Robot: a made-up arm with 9 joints.
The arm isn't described. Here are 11 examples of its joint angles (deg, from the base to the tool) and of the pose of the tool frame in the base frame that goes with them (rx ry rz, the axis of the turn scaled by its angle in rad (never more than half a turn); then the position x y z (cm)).
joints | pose
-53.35 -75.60 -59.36 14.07 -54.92 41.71 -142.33 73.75 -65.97 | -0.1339 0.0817 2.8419 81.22 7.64 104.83
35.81 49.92 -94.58 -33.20 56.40 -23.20 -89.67 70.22 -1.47 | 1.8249 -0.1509 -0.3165 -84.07 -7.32 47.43
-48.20 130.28 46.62 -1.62 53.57 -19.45 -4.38 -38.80 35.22 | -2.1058 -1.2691 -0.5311 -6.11 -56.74 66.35
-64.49 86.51 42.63 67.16 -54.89 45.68 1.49 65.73 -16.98 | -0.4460 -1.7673 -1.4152 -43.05 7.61 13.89
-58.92 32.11 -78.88 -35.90 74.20 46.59 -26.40 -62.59 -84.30 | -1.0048 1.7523 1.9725 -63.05 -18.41 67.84
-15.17 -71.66 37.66 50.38 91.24 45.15 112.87 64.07 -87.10 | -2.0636 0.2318 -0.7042 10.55 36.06 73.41
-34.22 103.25 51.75 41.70 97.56 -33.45 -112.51 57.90 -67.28 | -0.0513 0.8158 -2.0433 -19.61 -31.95 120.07
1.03 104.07 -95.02 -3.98 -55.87 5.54 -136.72 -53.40 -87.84 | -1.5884 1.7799 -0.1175 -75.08 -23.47 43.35
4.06 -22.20 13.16 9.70 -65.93 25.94 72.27 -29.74 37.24 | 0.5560 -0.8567 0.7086 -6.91 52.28 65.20
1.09 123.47 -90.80 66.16 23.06 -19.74 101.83 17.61 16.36 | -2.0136 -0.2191 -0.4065 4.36 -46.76 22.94
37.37 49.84 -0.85 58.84 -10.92 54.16 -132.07 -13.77 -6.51 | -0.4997 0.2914 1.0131 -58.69 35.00 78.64
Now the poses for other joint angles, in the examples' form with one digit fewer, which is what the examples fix.
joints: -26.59 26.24 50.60 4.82 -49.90 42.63 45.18 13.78 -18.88
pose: 1.621 1.330 0.900 -26.6 23.8 64.1
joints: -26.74 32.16 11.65 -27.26 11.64 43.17 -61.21 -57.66 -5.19
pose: -1.845 -1.589 -0.348 -15.5 39.1 97.7
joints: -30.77 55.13 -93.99 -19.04 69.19 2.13 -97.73 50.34 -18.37
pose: 2.515 -0.269 0.103 -57.3 -2.0 26.6
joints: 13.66 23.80 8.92 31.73 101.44 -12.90 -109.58 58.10 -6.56
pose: 0.616 1.541 -1.519 -16.1 -21.7 114.5
